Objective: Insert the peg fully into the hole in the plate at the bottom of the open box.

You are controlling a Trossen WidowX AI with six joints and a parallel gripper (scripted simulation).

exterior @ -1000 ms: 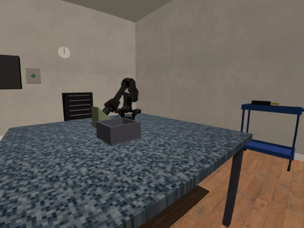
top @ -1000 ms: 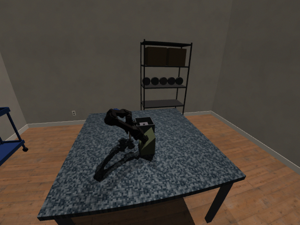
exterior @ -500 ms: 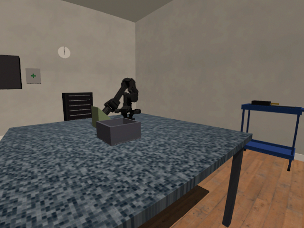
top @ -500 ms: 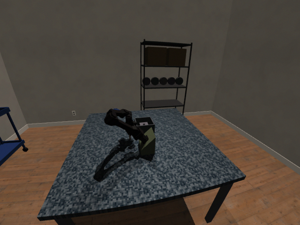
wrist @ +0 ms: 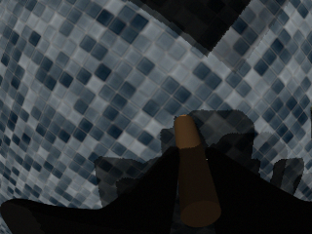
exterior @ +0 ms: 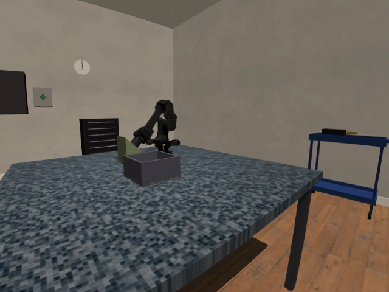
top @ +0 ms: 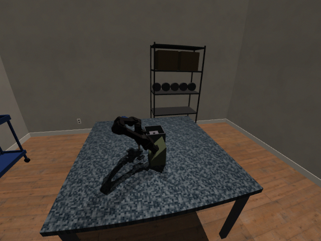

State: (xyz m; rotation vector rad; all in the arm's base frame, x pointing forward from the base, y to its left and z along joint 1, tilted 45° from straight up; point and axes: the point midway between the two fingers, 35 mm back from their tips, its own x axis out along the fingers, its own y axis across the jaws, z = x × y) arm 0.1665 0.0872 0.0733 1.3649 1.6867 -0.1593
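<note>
The pale plate lies 16 cm ahead of my hand, 17 cm to the right of it and 3 cm below it. Also, from my hand: peg (4 cm below); dark grey box (16 cm ahead, 17 cm to the right, 5 cm below).
</note>
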